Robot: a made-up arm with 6 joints. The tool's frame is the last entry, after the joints. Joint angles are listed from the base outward.
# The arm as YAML. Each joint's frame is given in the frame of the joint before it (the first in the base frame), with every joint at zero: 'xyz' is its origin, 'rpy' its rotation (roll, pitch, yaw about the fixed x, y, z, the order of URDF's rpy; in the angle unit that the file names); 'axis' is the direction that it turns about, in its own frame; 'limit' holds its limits. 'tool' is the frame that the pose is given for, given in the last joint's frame.
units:
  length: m
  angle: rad
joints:
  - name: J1
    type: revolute
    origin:
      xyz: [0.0, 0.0, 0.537]
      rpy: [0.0, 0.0, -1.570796]
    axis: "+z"
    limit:
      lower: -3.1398
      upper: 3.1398
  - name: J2
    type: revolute
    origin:
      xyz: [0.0, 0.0, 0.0]
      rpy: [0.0, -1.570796, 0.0]
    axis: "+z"
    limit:
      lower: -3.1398
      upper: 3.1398
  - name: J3
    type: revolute
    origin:
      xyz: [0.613, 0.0, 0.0]
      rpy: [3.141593, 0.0, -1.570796]
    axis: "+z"
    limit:
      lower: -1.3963
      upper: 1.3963
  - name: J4
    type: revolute
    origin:
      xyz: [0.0, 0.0, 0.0]
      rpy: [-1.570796, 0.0, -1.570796]
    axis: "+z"
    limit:
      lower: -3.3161
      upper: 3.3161
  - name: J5
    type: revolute
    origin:
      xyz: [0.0, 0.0, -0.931]
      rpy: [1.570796, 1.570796, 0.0]
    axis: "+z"
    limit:
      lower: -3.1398
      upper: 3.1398
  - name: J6
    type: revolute
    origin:
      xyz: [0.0, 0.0, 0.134]
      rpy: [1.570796, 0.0, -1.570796]
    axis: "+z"
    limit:
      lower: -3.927
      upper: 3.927
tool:
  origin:
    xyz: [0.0, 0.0, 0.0]
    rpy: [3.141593, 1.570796, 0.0]
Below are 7 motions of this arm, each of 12 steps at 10 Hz.
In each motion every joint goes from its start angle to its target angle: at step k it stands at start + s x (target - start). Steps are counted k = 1, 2, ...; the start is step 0. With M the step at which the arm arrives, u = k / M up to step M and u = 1 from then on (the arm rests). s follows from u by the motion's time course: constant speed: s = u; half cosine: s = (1 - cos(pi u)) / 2; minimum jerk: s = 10 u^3 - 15 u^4 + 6 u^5.
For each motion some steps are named. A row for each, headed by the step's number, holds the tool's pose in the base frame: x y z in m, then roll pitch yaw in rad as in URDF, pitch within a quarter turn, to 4 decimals.
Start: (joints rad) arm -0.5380 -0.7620 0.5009 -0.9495 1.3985 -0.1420
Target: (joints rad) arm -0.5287 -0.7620 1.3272 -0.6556 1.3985 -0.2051
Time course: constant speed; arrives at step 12
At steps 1, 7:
1: -0.1261 -0.0187 1.8597 3.0888 -0.3120 -2.7056
7: -0.4722 0.1675 1.9137 -2.8408 -0.0473 -2.9095

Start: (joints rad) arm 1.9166 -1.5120 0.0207 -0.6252 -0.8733 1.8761
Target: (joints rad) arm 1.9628 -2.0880 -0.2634 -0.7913 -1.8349 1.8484
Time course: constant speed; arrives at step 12
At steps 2, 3, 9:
2: 0.2871 -0.4707 1.4460 -1.8790 -0.5456 2.5810
3: 0.2947 -0.4882 1.4182 -1.8935 -0.4844 2.6059
9: 0.3318 -0.5656 1.2457 -1.9789 -0.1085 2.7063

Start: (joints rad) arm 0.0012 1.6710 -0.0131 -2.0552 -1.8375 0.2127
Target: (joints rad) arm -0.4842 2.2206 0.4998 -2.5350 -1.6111 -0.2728
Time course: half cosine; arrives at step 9
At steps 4, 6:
4: 0.3677 0.0119 -0.5701 -3.0537 -0.0914 0.6756
6: 0.3305 -0.0183 -0.6728 -2.8968 0.0086 0.3596

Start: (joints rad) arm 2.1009 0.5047 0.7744 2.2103 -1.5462 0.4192
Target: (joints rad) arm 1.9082 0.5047 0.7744 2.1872 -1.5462 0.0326
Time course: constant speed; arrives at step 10
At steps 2, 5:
2: -0.6200 0.9896 1.4256 -1.5983 -0.6163 0.3263
5: -0.5610 1.0239 1.4261 -1.4837 -0.6097 0.2711

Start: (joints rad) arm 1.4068 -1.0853 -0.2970 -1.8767 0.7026 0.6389
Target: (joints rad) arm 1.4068 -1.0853 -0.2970 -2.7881 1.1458 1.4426
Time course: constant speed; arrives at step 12
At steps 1, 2, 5, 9, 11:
1: -0.0162 0.2079 1.3956 1.6637 -0.3542 0.6769
2: -0.0259 0.2065 1.3985 1.6475 -0.2917 0.6909
5: -0.0530 0.1991 1.4102 1.5872 -0.1019 0.7592
9: -0.0833 0.1825 1.4314 1.4979 0.1451 0.9093
11: -0.0951 0.1716 1.4439 1.4573 0.2607 1.0108

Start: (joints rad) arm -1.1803 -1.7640 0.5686 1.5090 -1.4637 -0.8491
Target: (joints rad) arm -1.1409 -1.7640 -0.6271 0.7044 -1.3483 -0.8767
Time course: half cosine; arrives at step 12
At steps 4, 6, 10, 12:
4: -0.4737 1.0299 1.1946 1.3158 -0.2385 -2.5655
6: -0.4027 0.7755 1.3183 1.0136 -0.2361 -2.2974
10: -0.2400 0.2923 1.3246 0.6340 0.0459 -1.8812
12: -0.2132 0.2201 1.3005 0.5992 0.1125 -1.8297

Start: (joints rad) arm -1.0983 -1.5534 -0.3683 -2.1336 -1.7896 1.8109
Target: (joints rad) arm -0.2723 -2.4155 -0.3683 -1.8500 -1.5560 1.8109
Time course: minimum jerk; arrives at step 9
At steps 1, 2, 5, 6, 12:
1: -0.0138 0.1798 1.3659 -1.4946 0.0092 1.0776
2: -0.0481 0.2163 1.3550 -1.5379 0.0308 1.1086
5: -0.4161 0.3467 1.1808 -1.9361 0.1284 1.3496
6: -0.5520 0.3130 1.0868 -2.0915 0.1298 1.4407
12: -0.6830 0.2291 0.9650 -2.2706 0.1135 1.5546

